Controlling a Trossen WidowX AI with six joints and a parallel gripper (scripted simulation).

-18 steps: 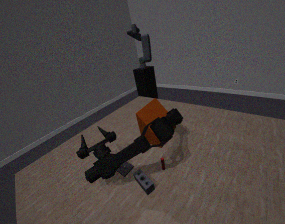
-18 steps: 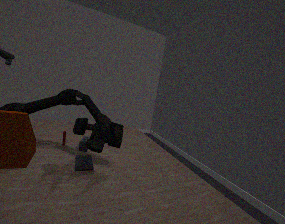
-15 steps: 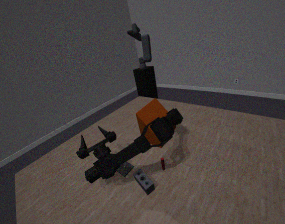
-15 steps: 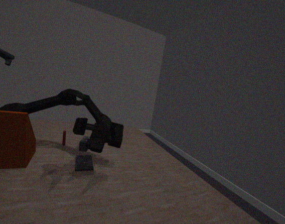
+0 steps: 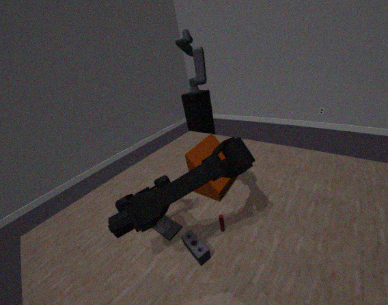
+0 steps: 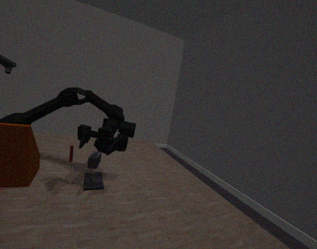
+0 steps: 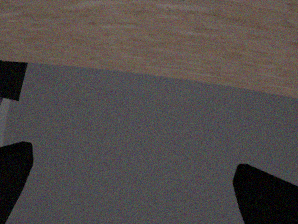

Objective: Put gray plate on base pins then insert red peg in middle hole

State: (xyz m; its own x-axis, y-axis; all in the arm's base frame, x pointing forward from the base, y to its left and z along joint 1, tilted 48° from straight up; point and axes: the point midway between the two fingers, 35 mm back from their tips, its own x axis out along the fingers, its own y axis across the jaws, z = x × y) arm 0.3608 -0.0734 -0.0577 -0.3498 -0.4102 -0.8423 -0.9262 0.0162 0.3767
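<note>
The gray plate lies 240 mm to the left of my gripper tip and 120 mm below it. Also, from my gripper tip: red peg (120 mm behind, 260 mm to the left, 110 mm below); then base (10 mm ahead, 80 mm to the left, 140 mm below).
</note>
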